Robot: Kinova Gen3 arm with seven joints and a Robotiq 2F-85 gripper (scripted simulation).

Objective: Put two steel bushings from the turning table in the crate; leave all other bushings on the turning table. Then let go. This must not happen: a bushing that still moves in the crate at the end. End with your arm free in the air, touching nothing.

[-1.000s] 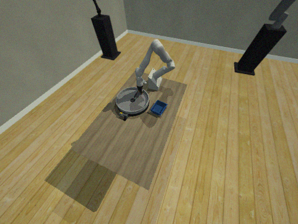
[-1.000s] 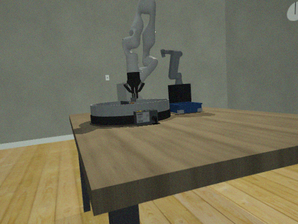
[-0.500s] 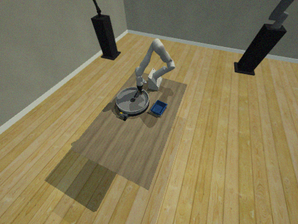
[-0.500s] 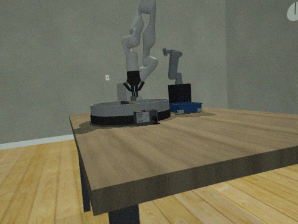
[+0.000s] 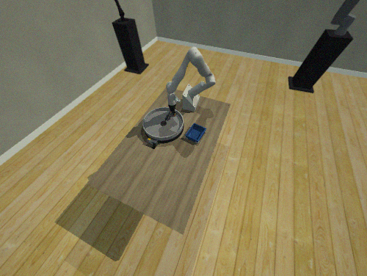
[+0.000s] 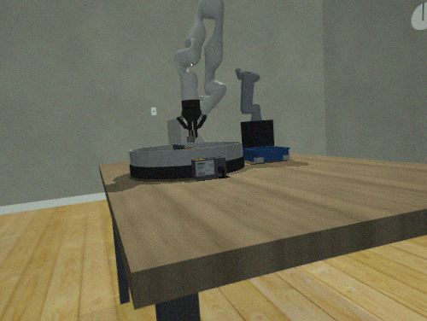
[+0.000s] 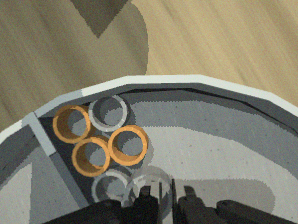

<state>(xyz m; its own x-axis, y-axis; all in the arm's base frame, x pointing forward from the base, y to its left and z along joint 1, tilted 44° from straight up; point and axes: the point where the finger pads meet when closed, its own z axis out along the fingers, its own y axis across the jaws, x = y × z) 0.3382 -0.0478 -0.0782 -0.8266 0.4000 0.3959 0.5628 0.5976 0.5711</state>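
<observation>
My hand is 280 mm to the right of the blue crate, 110 mm above it and 90 mm short of it. Also, from my hand: grey turning table 120 mm ahead, 80 mm below, 70 mm to the right.
</observation>
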